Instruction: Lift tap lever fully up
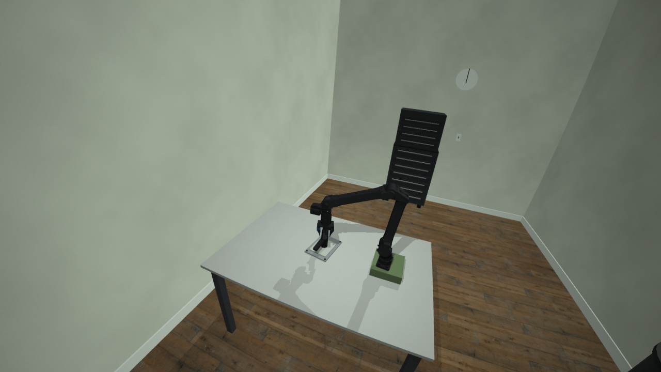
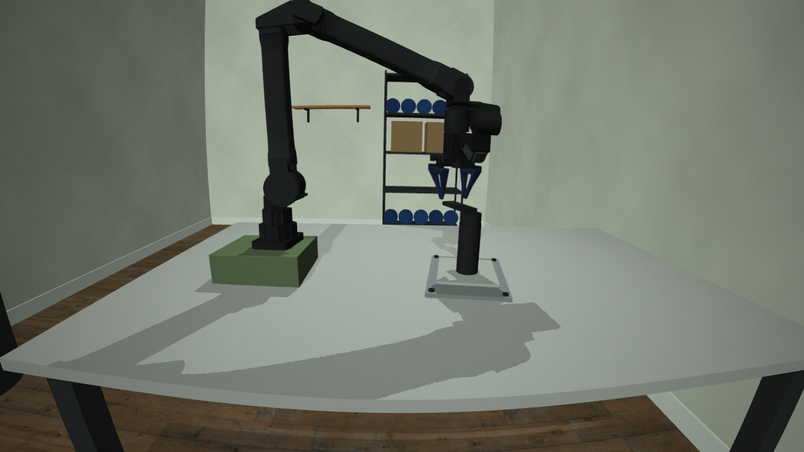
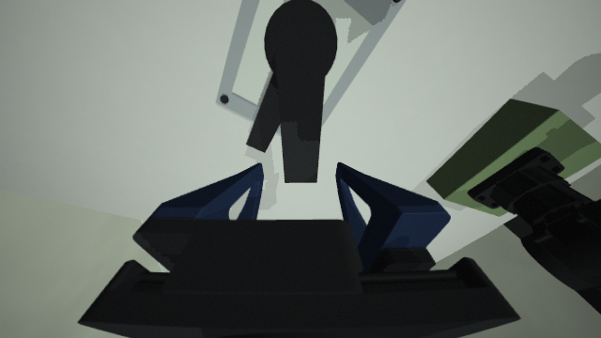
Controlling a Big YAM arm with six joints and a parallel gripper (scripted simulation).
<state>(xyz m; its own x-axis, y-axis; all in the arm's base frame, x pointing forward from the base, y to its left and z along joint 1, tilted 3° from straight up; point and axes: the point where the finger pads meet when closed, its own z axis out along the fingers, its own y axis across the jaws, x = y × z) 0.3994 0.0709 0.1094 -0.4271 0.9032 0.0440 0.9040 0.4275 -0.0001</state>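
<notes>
My hand is 1 cm short of the black lever, 3 cm to the left of it and 2 cm above it. Round my hand: tap: 3 cm ahead, 5 cm to the right, 7 cm below.
</notes>
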